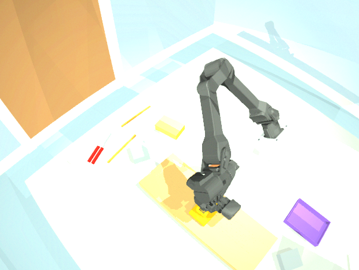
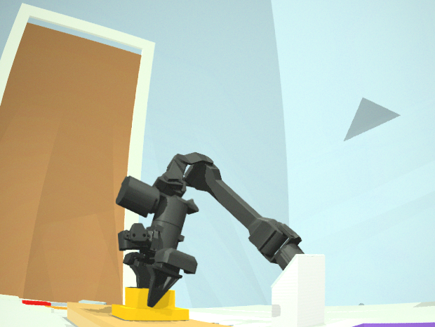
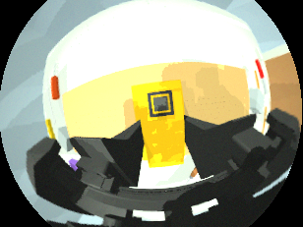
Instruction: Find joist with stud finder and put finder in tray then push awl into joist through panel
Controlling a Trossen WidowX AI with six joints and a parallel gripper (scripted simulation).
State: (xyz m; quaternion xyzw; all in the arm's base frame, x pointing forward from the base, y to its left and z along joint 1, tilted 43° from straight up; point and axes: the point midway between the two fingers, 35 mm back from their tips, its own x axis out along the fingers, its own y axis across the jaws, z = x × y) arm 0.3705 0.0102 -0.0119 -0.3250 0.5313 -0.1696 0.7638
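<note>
Right now the purple tray is 26 cm behind my gripper tip, 31 cm to the left of it and 5 cm below it. Also, from my gripper tip: awl 20 cm behind, 11 cm to the right, 6 cm below; then yellow block 15 cm behind, 38 cm to the right, 5 cm below; then yellow stud finder 2 cm above.
</note>
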